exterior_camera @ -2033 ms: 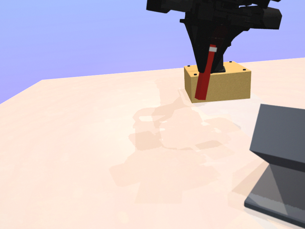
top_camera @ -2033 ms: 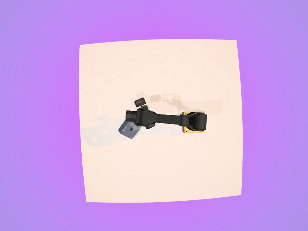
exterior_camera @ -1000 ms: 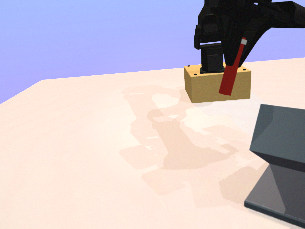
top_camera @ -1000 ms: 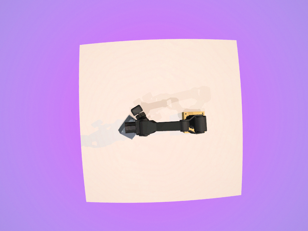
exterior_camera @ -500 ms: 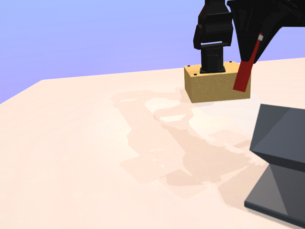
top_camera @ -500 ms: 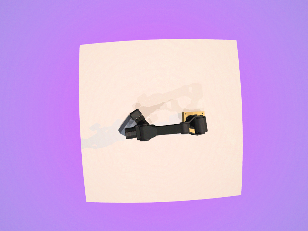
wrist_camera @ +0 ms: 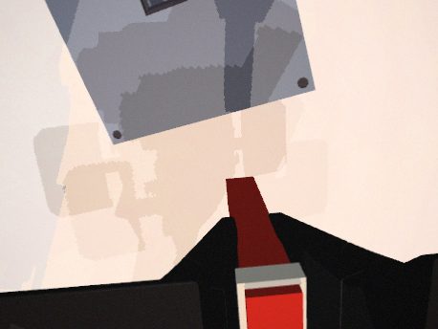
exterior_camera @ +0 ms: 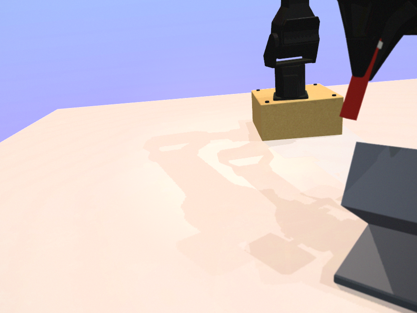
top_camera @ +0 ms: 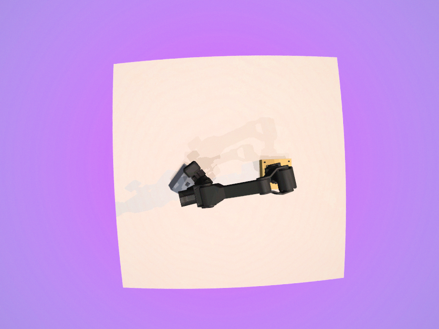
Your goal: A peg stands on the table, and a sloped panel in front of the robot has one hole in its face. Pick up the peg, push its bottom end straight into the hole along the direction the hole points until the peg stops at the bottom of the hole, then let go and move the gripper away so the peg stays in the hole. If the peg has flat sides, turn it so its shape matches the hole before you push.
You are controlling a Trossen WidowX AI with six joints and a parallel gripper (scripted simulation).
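The grey sloped panel is 90 mm below my gripper tip, 70 mm ahead of it and 60 mm to the left of it. Round my gripper tip: red peg 20 mm above, 10 mm behind.
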